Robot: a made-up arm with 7 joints. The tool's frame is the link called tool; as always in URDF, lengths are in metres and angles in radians. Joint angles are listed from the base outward.
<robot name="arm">
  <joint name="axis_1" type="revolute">
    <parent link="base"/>
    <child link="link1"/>
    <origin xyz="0 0 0" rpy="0 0 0"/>
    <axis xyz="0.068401 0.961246 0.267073"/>
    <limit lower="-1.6" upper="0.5"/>
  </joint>
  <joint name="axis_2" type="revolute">
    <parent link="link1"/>
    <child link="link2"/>
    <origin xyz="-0.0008 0.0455 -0.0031" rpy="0 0 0"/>
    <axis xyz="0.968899 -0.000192 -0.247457"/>
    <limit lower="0" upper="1.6"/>
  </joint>
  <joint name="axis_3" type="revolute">
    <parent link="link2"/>
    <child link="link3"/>
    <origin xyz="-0.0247 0.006 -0.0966" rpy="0 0 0"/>
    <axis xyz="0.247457 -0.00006 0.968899"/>
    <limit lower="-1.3" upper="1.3"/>
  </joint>
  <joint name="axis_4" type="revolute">
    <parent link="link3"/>
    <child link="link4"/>
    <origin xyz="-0.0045 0 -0.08" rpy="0 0 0"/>
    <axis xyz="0.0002 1 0.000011"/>
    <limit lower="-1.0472" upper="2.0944"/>
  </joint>
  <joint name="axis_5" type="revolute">
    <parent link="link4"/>
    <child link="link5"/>
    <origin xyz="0.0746 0.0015 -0.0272" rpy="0 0 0"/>
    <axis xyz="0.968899 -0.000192 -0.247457"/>
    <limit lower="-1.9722" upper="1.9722"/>
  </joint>
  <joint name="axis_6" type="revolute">
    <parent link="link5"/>
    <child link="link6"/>
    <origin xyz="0.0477 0 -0.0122" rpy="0 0 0"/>
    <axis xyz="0.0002 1 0.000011"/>
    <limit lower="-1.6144" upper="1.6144"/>
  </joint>
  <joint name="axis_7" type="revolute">
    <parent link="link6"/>
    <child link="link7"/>
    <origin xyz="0.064 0 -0.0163" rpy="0 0 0"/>
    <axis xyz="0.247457 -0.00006 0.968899"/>
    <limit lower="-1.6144" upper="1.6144"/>
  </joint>
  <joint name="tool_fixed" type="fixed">
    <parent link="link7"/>
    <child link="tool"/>
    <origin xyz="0 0 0" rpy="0 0.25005 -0.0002"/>
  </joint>
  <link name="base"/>
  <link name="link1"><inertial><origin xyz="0.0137 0.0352 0.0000"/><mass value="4.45"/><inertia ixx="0.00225" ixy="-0.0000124" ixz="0" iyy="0.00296" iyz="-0.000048" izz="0.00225"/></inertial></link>
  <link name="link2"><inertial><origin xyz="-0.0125 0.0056 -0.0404"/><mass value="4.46"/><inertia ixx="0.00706" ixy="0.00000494" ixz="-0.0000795" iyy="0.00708" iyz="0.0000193" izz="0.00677"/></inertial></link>
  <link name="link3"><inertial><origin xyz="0.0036 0.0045 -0.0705"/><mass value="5.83"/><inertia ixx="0.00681" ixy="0" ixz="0.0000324" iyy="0.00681" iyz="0" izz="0.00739"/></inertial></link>
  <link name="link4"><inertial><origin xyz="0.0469 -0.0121 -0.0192"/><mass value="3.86"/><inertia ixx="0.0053" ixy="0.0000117" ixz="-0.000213" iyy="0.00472" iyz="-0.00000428" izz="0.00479"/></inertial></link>
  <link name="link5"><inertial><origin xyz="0.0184 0.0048 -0.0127"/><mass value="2.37"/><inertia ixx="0.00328" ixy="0" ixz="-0.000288" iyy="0.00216" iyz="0" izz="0.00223"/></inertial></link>
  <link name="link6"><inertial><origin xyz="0.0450 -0.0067 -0.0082"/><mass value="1.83"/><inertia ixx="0.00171" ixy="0" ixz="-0.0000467" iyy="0.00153" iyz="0" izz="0.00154"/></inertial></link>
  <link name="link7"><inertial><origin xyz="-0.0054 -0.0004 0.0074"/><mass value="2.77"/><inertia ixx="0.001" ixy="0" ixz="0.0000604" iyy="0.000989" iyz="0" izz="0.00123"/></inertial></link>
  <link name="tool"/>
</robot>
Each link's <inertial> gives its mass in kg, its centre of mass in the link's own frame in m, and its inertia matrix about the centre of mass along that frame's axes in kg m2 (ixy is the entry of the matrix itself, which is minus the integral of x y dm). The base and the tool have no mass. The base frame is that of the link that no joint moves.
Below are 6 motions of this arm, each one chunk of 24 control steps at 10 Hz.
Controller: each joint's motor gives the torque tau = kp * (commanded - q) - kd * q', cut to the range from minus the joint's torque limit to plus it. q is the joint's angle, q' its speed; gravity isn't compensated. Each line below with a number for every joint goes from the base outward.
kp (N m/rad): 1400 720 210 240 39 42 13
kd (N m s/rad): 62 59 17 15 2 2.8 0.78
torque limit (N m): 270 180 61 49 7.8 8.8 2.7
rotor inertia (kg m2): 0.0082 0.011 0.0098 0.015 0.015 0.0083 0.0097
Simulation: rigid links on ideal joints. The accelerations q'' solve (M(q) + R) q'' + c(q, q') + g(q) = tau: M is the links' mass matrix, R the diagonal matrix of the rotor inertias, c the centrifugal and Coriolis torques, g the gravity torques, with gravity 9.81 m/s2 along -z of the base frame. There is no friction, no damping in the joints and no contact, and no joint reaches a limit. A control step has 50 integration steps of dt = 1/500 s. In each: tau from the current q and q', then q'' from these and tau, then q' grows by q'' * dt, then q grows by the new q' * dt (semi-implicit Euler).
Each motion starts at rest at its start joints. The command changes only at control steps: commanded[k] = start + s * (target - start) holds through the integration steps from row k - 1 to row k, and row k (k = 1, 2, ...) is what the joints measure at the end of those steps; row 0 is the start. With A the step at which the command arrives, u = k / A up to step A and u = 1 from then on. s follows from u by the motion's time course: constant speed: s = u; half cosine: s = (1 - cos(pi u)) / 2; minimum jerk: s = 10 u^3 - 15 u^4 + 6 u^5; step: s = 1 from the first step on.
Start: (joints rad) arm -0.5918 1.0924 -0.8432 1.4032 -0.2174 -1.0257 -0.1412
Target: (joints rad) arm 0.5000 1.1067 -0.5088 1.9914 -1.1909 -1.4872 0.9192
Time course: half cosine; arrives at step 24
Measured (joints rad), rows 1 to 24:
1: -0.5774 1.0602 -0.8584 1.3949 -0.1813 -1.0088 -0.1273
2: -0.5635 1.0487 -0.8607 1.3974 -0.1861 -1.0112 -0.1128
3: -0.5416 1.0475 -0.8551 1.4097 -0.2081 -1.0172 -0.0921
4: -0.5112 1.0474 -0.8461 1.4259 -0.2351 -1.0281 -0.0627
5: -0.4729 1.0474 -0.8344 1.4458 -0.2690 -1.0429 -0.0253
6: -0.4273 1.0474 -0.8200 1.4694 -0.3095 -1.0610 0.0195
7: -0.3752 1.0476 -0.8033 1.4964 -0.3561 -1.0821 0.0708
8: -0.3176 1.0478 -0.7846 1.5263 -0.4080 -1.1060 0.1276
9: -0.2554 1.0482 -0.7642 1.5586 -0.4641 -1.1323 0.1891
10: -0.1896 1.0487 -0.7425 1.5927 -0.5236 -1.1607 0.2542
11: -0.1215 1.0495 -0.7200 1.6281 -0.5853 -1.1908 0.3217
12: -0.0520 1.0505 -0.6970 1.6643 -0.6482 -1.2219 0.3905
13: 0.0175 1.0517 -0.6740 1.7006 -0.7111 -1.2537 0.4594
14: 0.0859 1.0531 -0.6514 1.7365 -0.7730 -1.2856 0.5273
15: 0.1521 1.0547 -0.6295 1.7713 -0.8329 -1.3170 0.5930
16: 0.2149 1.0565 -0.6088 1.8045 -0.8897 -1.3473 0.6553
17: 0.2733 1.0583 -0.5895 1.8356 -0.9423 -1.3760 0.7132
18: 0.3262 1.0602 -0.5721 1.8639 -0.9901 -1.4025 0.7658
19: 0.3728 1.0619 -0.5567 1.8890 -1.0320 -1.4262 0.8122
20: 0.4122 1.0635 -0.5436 1.9104 -1.0674 -1.4466 0.8515
21: 0.4438 1.0649 -0.5330 1.9276 -1.0956 -1.4634 0.8833
22: 0.4669 1.0660 -0.5250 1.9403 -1.1162 -1.4762 0.9068
23: 0.4812 1.0668 -0.5197 1.9482 -1.1287 -1.4847 0.9218
24: 0.4865 1.0672 -0.5173 1.9512 -1.1329 -1.4888 0.9280

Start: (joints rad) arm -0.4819 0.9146 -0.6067 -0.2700 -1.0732 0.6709 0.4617
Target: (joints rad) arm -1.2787 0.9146 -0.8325 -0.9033 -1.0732 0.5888 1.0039
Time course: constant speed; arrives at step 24
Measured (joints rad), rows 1 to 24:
1: -0.5005 0.8982 -0.6489 -0.2657 -1.0634 0.7012 0.4831
2: -0.5325 0.8933 -0.6691 -0.2870 -1.0635 0.7052 0.5065
3: -0.5657 0.8927 -0.6797 -0.3130 -1.0633 0.7018 0.5290
4: -0.5984 0.8930 -0.6900 -0.3396 -1.0637 0.6995 0.5517
5: -0.6311 0.8934 -0.7002 -0.3664 -1.0643 0.6975 0.5745
6: -0.6639 0.8939 -0.7103 -0.3933 -1.0650 0.6954 0.5973
7: -0.6967 0.8944 -0.7204 -0.4204 -1.0657 0.6932 0.6201
8: -0.7295 0.8949 -0.7304 -0.4475 -1.0665 0.6909 0.6429
9: -0.7624 0.8954 -0.7403 -0.4747 -1.0674 0.6885 0.6657
10: -0.7952 0.8958 -0.7502 -0.5021 -1.0683 0.6861 0.6885
11: -0.8281 0.8963 -0.7601 -0.5295 -1.0692 0.6835 0.7113
12: -0.8611 0.8968 -0.7698 -0.5570 -1.0702 0.6808 0.7340
13: -0.8940 0.8972 -0.7795 -0.5846 -1.0712 0.6780 0.7568
14: -0.9270 0.8977 -0.7891 -0.6122 -1.0723 0.6752 0.7796
15: -0.9600 0.8981 -0.7987 -0.6400 -1.0734 0.6722 0.8023
16: -0.9930 0.8985 -0.8081 -0.6677 -1.0745 0.6691 0.8251
17: -1.0261 0.8990 -0.8175 -0.6956 -1.0756 0.6659 0.8478
18: -1.0592 0.8994 -0.8268 -0.7235 -1.0768 0.6626 0.8705
19: -1.0923 0.8998 -0.8360 -0.7514 -1.0780 0.6593 0.8932
20: -1.1254 0.9002 -0.8452 -0.7794 -1.0791 0.6558 0.9159
21: -1.1585 0.9006 -0.8542 -0.8074 -1.0803 0.6522 0.9386
22: -1.1917 0.9009 -0.8632 -0.8355 -1.0815 0.6485 0.9613
23: -1.2249 0.9013 -0.8721 -0.8635 -1.0826 0.6447 0.9840
24: -1.2581 0.9017 -0.8809 -0.8916 -1.0838 0.6409 1.0067

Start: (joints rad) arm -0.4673 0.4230 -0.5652 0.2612 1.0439 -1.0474 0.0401
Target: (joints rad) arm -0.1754 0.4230 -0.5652 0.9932 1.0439 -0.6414 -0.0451
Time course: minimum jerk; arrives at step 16
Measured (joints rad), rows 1 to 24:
1: -0.4546 0.4169 -0.5851 0.2952 1.0900 -1.0335 0.0522
2: -0.4502 0.4151 -0.5916 0.3098 1.0953 -1.0262 0.0535
3: -0.4414 0.4146 -0.5919 0.3313 1.0933 -1.0126 0.0508
4: -0.4259 0.4145 -0.5918 0.3683 1.0933 -0.9907 0.0465
5: -0.4042 0.4144 -0.5913 0.4207 1.0927 -0.9594 0.0403
6: -0.3772 0.4141 -0.5904 0.4868 1.0912 -0.9198 0.0324
7: -0.3462 0.4136 -0.5891 0.5629 1.0886 -0.8740 0.0229
8: -0.3133 0.4130 -0.5875 0.6444 1.0849 -0.8252 0.0125
9: -0.2804 0.4123 -0.5857 0.7263 1.0806 -0.7764 0.0017
10: -0.2496 0.4115 -0.5837 0.8034 1.0759 -0.7308 -0.0088
11: -0.2228 0.4106 -0.5818 0.8713 1.0712 -0.6910 -0.0184
12: -0.2013 0.4098 -0.5800 0.9264 1.0669 -0.6590 -0.0264
13: -0.1860 0.4090 -0.5785 0.9665 1.0633 -0.6356 -0.0325
14: -0.1770 0.4084 -0.5773 0.9912 1.0604 -0.6211 -0.0365
15: -0.1733 0.4080 -0.5764 1.0025 1.0584 -0.6142 -0.0386
16: -0.1729 0.4076 -0.5759 1.0051 1.0572 -0.6123 -0.0393
17: -0.1730 0.4075 -0.5756 1.0052 1.0567 -0.6121 -0.0395
18: -0.1730 0.4074 -0.5756 1.0053 1.0566 -0.6121 -0.0396
19: -0.1730 0.4074 -0.5756 1.0053 1.0567 -0.6121 -0.0396
20: -0.1730 0.4074 -0.5756 1.0053 1.0567 -0.6121 -0.0396
21: -0.1730 0.4074 -0.5755 1.0053 1.0567 -0.6121 -0.0396
22: -0.1730 0.4074 -0.5755 1.0053 1.0567 -0.6121 -0.0396
23: -0.1730 0.4074 -0.5755 1.0053 1.0567 -0.6121 -0.0396
24: -0.1730 0.4074 -0.5755 1.0053 1.0567 -0.6121 -0.0396

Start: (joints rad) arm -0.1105 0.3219 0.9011 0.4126 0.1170 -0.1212 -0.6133
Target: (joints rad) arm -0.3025 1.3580 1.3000 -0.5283 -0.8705 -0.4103 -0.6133
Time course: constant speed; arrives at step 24
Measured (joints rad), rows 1 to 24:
1: -0.1157 0.3302 0.8983 0.4191 0.0808 -0.0881 -0.6102
2: -0.1236 0.3624 0.9089 0.3889 0.0395 -0.0898 -0.6098
3: -0.1316 0.4031 0.9242 0.3490 -0.0017 -0.1032 -0.6100
4: -0.1394 0.4445 0.9399 0.3099 -0.0428 -0.1157 -0.6097
5: -0.1471 0.4860 0.9554 0.2707 -0.0840 -0.1281 -0.6093
6: -0.1549 0.5277 0.9711 0.2312 -0.1251 -0.1411 -0.6090
7: -0.1626 0.5695 0.9868 0.1914 -0.1663 -0.1547 -0.6086
8: -0.1704 0.6115 1.0028 0.1512 -0.2075 -0.1688 -0.6083
9: -0.1783 0.6536 1.0188 0.1106 -0.2487 -0.1834 -0.6079
10: -0.1861 0.6959 1.0351 0.0697 -0.2899 -0.1985 -0.6076
11: -0.1940 0.7384 1.0516 0.0284 -0.3311 -0.2142 -0.6073
12: -0.2019 0.7810 1.0682 -0.0132 -0.3722 -0.2302 -0.6069
13: -0.2099 0.8238 1.0850 -0.0552 -0.4133 -0.2468 -0.6066
14: -0.2179 0.8667 1.1020 -0.0974 -0.4543 -0.2636 -0.6063
15: -0.2259 0.9098 1.1193 -0.1399 -0.4952 -0.2807 -0.6059
16: -0.2339 0.9530 1.1367 -0.1827 -0.5360 -0.2981 -0.6056
17: -0.2420 0.9964 1.1543 -0.2257 -0.5766 -0.3155 -0.6053
18: -0.2501 1.0399 1.1720 -0.2689 -0.6172 -0.3330 -0.6049
19: -0.2582 1.0835 1.1900 -0.3123 -0.6575 -0.3504 -0.6046
20: -0.2664 1.1273 1.2081 -0.3558 -0.6976 -0.3677 -0.6043
21: -0.2745 1.1712 1.2263 -0.3994 -0.7376 -0.3847 -0.6039
22: -0.2827 1.2151 1.2446 -0.4430 -0.7774 -0.4014 -0.6036
23: -0.2910 1.2592 1.2630 -0.4866 -0.8170 -0.4177 -0.6033
24: -0.2992 1.3033 1.2815 -0.5301 -0.8564 -0.4335 -0.6029

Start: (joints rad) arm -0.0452 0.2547 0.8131 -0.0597 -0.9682 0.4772 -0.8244
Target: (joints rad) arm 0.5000 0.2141 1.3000 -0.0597 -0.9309 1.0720 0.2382
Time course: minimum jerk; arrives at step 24
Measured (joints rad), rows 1 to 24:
1: -0.0421 0.2368 0.7978 -0.0193 -0.9536 0.5129 -0.8322
2: -0.0398 0.2305 0.7930 -0.0105 -0.9514 0.5252 -0.8300
3: -0.0343 0.2295 0.7972 -0.0105 -0.9509 0.5294 -0.8195
4: -0.0242 0.2288 0.8054 -0.0105 -0.9496 0.5390 -0.8004
5: -0.0090 0.2277 0.8178 -0.0103 -0.9478 0.5546 -0.7714
6: 0.0115 0.2261 0.8347 -0.0103 -0.9455 0.5760 -0.7319
7: 0.0370 0.2242 0.8561 -0.0103 -0.9427 0.6031 -0.6821
8: 0.0673 0.2219 0.8817 -0.0106 -0.9396 0.6355 -0.6226
9: 0.1017 0.2193 0.9111 -0.0110 -0.9362 0.6724 -0.5545
10: 0.1393 0.2164 0.9434 -0.0117 -0.9328 0.7131 -0.4796
11: 0.1792 0.2134 0.9778 -0.0126 -0.9295 0.7564 -0.3996
12: 0.2203 0.2104 1.0135 -0.0137 -0.9264 0.8012 -0.3167
13: 0.2614 0.2073 1.0495 -0.0149 -0.9236 0.8463 -0.2332
14: 0.3014 0.2043 1.0846 -0.0162 -0.9214 0.8903 -0.1514
15: 0.3392 0.2016 1.1181 -0.0176 -0.9196 0.9322 -0.0735
16: 0.3739 0.1990 1.1490 -0.0190 -0.9183 0.9709 -0.0016
17: 0.4045 0.1968 1.1765 -0.0204 -0.9175 1.0053 0.0623
18: 0.4305 0.1950 1.2001 -0.0216 -0.9172 1.0349 0.1169
19: 0.4513 0.1934 1.2193 -0.0227 -0.9172 1.0589 0.1612
20: 0.4669 0.1923 1.2339 -0.0236 -0.9176 1.0772 0.1948
21: 0.4774 0.1915 1.2440 -0.0243 -0.9180 1.0900 0.2179
22: 0.4834 0.1910 1.2501 -0.0248 -0.9186 1.0977 0.2316
23: 0.4858 0.1908 1.2529 -0.0251 -0.9192 1.1013 0.2378
24: 0.4862 0.1908 1.2537 -0.0252 -0.9196 1.1024 0.2394

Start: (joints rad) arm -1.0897 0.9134 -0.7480 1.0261 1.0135 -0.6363 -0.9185
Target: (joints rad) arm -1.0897 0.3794 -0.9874 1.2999 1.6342 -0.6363 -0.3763
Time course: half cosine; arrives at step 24
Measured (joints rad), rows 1 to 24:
1: -1.0675 0.8902 -0.7777 1.0391 1.0441 -0.6504 -0.9164
2: -1.0662 0.8773 -0.7892 1.0427 1.0539 -0.6551 -0.9112
3: -1.0667 0.8668 -0.7941 1.0477 1.0641 -0.6538 -0.9006
4: -1.0665 0.8531 -0.8002 1.0553 1.0813 -0.6535 -0.8857
5: -1.0663 0.8354 -0.8078 1.0647 1.1028 -0.6535 -0.8667
6: -1.0662 0.8142 -0.8168 1.0760 1.1284 -0.6536 -0.8441
7: -1.0660 0.7897 -0.8272 1.0889 1.1576 -0.6537 -0.8181
8: -1.0658 0.7624 -0.8387 1.1033 1.1899 -0.6537 -0.7893
9: -1.0657 0.7326 -0.8512 1.1189 1.2249 -0.6536 -0.7580
10: -1.0656 0.7011 -0.8645 1.1354 1.2618 -0.6534 -0.7249
11: -1.0654 0.6682 -0.8783 1.1526 1.3001 -0.6532 -0.6904
12: -1.0654 0.6345 -0.8925 1.1702 1.3391 -0.6529 -0.6552
13: -1.0653 0.6007 -0.9067 1.1878 1.3781 -0.6524 -0.6200
14: -1.0653 0.5673 -0.9207 1.2052 1.4165 -0.6520 -0.5851
15: -1.0653 0.5349 -0.9343 1.2221 1.4537 -0.6514 -0.5514
16: -1.0654 0.5039 -0.9474 1.2382 1.4890 -0.6509 -0.5193
17: -1.0654 0.4751 -0.9595 1.2532 1.5218 -0.6503 -0.4895
18: -1.0655 0.4487 -0.9707 1.2669 1.5516 -0.6497 -0.4623
19: -1.0656 0.4254 -0.9805 1.2790 1.5779 -0.6491 -0.4383
20: -1.0657 0.4054 -0.9890 1.2893 1.6001 -0.6486 -0.4180
21: -1.0658 0.3891 -0.9959 1.2977 1.6179 -0.6481 -0.4015
22: -1.0659 0.3769 -1.0010 1.3040 1.6311 -0.6476 -0.3893
23: -1.0660 0.3688 -1.0044 1.3081 1.6393 -0.6473 -0.3816
24: -1.0660 0.3651 -1.0060 1.3099 1.6424 -0.6470 -0.3784

